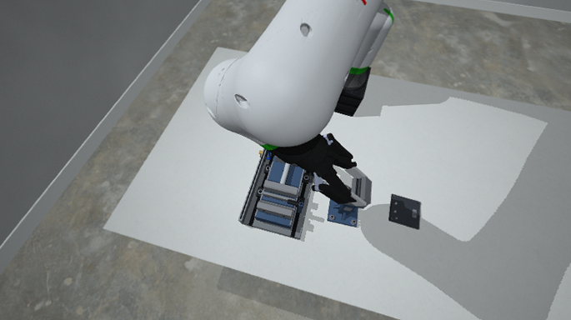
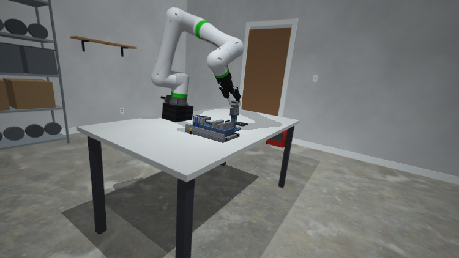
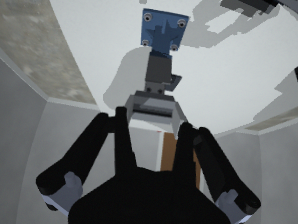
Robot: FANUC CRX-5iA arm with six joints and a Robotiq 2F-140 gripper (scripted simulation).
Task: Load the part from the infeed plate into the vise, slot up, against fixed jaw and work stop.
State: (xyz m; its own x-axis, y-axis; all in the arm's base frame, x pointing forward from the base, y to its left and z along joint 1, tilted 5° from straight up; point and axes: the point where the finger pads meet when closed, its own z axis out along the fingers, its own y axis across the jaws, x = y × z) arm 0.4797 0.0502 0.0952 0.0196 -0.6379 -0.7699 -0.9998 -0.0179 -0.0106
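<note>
The part lies 10 mm to the left of my hand and 10 mm below it. Round my hand: air cylinder rod: 190 mm to the right, 130 mm below, 50 mm behind; then vise: 190 mm to the right, 160 mm below, 30 mm behind; then air cylinder: 190 mm to the right, 130 mm below, 120 mm behind.
</note>
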